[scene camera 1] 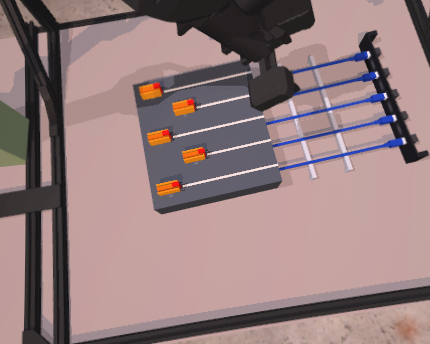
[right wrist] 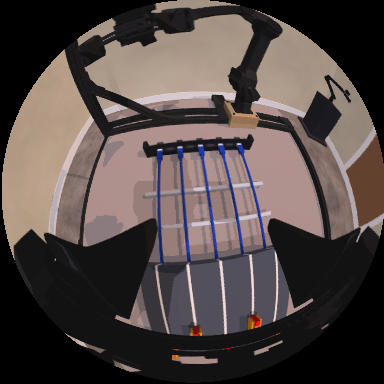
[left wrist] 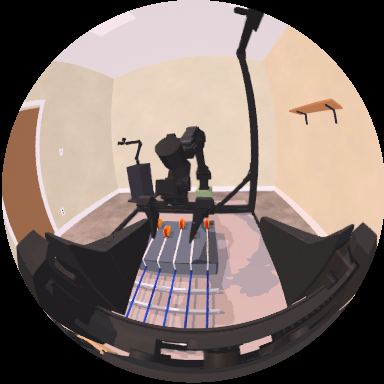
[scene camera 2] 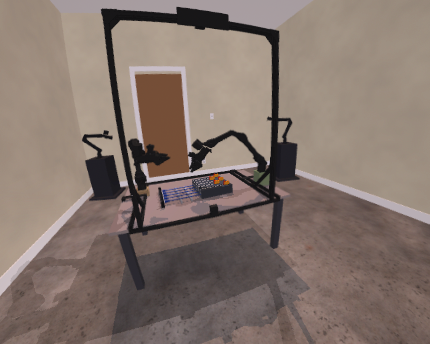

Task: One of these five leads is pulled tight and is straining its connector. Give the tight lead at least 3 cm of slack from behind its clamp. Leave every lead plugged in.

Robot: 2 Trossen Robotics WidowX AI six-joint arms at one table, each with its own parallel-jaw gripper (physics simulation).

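Seen in the pictures: left gripper, fingertip midpoint: [left wrist: 206,224] [scene camera 2: 168,156]; right gripper, fingertip midpoint: [scene camera 1: 293,66] [right wrist: 215,225] [left wrist: 170,240] [scene camera 2: 190,170]; left arm's base, link origin: [right wrist: 241,108] [scene camera 2: 142,188]; right arm's base, link origin: [left wrist: 203,187] [scene camera 2: 261,170].
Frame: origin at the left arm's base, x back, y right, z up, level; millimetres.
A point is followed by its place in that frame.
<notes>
Several blue leads [scene camera 1: 335,156] @(z -27, x -293, y 51 mm) [right wrist: 204,175] @(z -26, x -244, y 158 mm) run from a black connector strip [scene camera 1: 401,133] @(z -27, x -151, y 70 mm) [right wrist: 170,149] @(z -32, x -154, y 235 mm) to a dark grey block [scene camera 1: 225,185] @(z 14, x -528, y 30 mm) [right wrist: 237,290] @(z 14, x -484, y 128 mm). White lines continue across the block to orange clamps with red parts [scene camera 1: 168,188] @(z 34, x -634, y 43 mm) [left wrist: 182,223] @(z 30, x -625, y 157 mm). The leads look nearly straight; I cannot tell which is tight. All visible blue plugs sit at the strip. My right gripper [scene camera 2: 192,170] @(z 141, x -380, y 175 mm) [left wrist: 170,240] @(z 141, x -380, y 175 mm) [right wrist: 215,225] @(z 141, x -380, y 175 mm) is open and empty above the block and leads, and hides parts of the upper leads in scene camera 1. My left gripper [scene camera 2: 167,158] @(z 286, x -230, y 258 mm) is open and empty, high above the strip side.
Two pale rails [scene camera 1: 300,135] @(z -32, x -348, y 113 mm) [right wrist: 150,194] @(z -32, x -276, y 281 mm) lie crosswise under the leads, between the strip and the block. A black frame [scene camera 1: 250,316] @(z -32, x -534, y -212 mm) borders the pink table [scene camera 1: 200,270] @(z -52, x -612, y -115 mm). Uprights of the frame stand at the table's sides. A green block [scene camera 1: 12,132] @(z 16, x -934, y 233 mm) is at the left in scene camera 1.
</notes>
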